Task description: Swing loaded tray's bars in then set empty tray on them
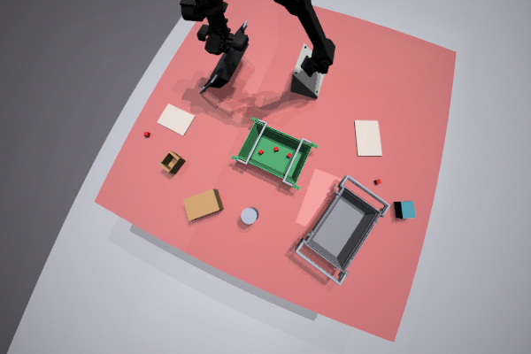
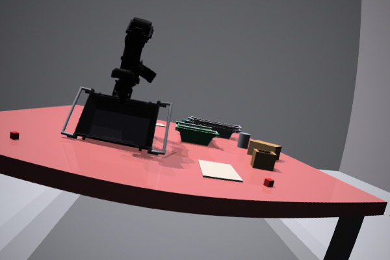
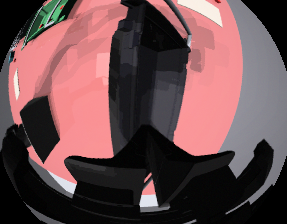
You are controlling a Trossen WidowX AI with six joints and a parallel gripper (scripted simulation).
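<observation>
Now: the black tray 20 mm to the right of my gripper tip and 50 mm below it. From my gripper tip the other things lie so: grey cylinder (520 mm ahead, 350 mm to the left, 90 mm below); teal block (260 mm ahead, 870 mm to the left, 100 mm below).
</observation>
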